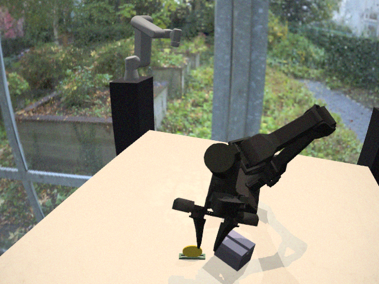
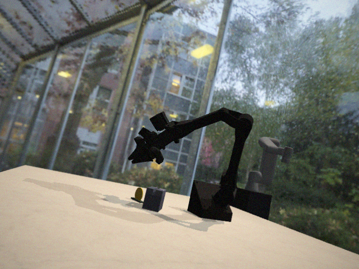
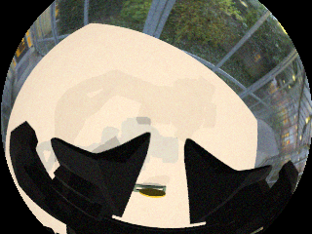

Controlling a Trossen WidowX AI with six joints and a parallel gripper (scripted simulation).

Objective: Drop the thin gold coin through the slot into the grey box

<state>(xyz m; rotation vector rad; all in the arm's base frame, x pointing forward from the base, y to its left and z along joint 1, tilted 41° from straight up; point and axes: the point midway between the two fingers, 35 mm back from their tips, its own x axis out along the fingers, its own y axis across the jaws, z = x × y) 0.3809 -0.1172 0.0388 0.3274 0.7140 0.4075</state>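
The gold coin is 130 mm below my gripper tip, 80 mm behind it and 60 mm to the right of it.
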